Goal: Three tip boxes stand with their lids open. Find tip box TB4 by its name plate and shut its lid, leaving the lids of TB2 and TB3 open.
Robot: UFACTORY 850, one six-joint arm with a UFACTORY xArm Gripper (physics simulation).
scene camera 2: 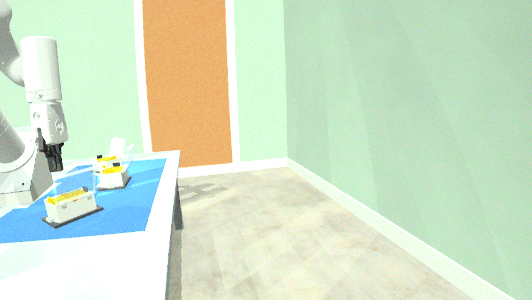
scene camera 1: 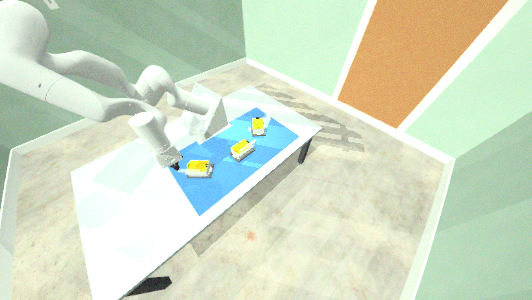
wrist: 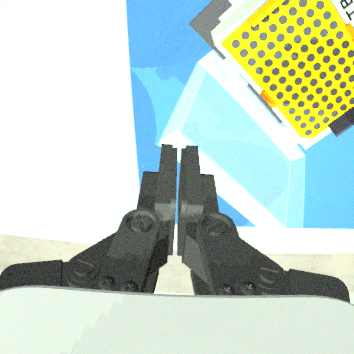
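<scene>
A white tip box with a yellow perforated top (scene camera 1: pixel 199 168) (scene camera 2: pixel 72 206) (wrist: pixel 295 65) stands nearest my gripper. Its name plate is cut off at the wrist view's upper right edge: "TB" shows, its number does not. Its clear lid (wrist: pixel 240 130) is open, leaning out toward my gripper. A second tip box (scene camera 1: pixel 242 150) (scene camera 2: pixel 114 177) stands in the middle, and a third (scene camera 1: pixel 258 126) (scene camera 2: pixel 106 162) at the far end, both with lids open; their plates are unreadable. My gripper (scene camera 1: pixel 176 167) (scene camera 2: pixel 57 169) (wrist: pixel 177 170) is shut and empty, its tips at the lid's outer corner in the wrist view; contact cannot be told.
The boxes stand on dark bases on a blue mat (scene camera 1: pixel 200 200) (scene camera 2: pixel 125 215) (wrist: pixel 150 30). The mat lies on a white table (scene camera 1: pixel 125 215) (scene camera 2: pixel 100 270) (wrist: pixel 60 100). The arm's pale mount stands behind the mat in scene camera 1.
</scene>
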